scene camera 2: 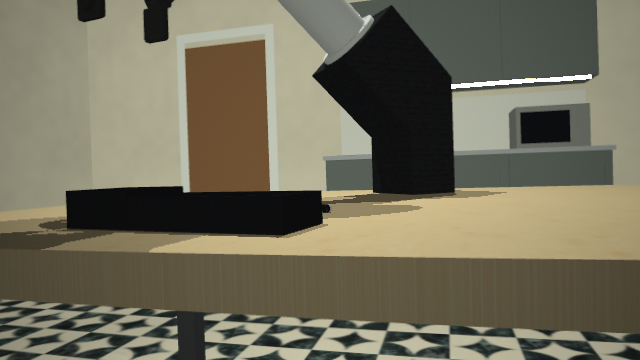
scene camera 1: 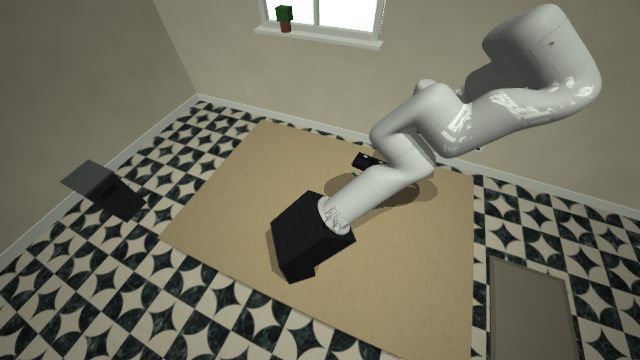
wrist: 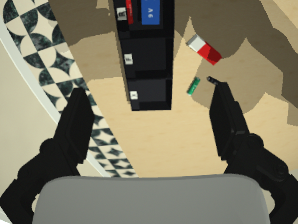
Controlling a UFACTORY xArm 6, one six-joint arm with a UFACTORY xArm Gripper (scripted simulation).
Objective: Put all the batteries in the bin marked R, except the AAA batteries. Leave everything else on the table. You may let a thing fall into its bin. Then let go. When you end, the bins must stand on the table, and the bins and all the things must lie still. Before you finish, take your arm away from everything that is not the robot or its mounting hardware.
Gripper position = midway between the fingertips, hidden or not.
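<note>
A black bin row (scene camera 2: 156, 209) is visible in the scene, and so is the gripper (wrist: 150, 99).
</note>
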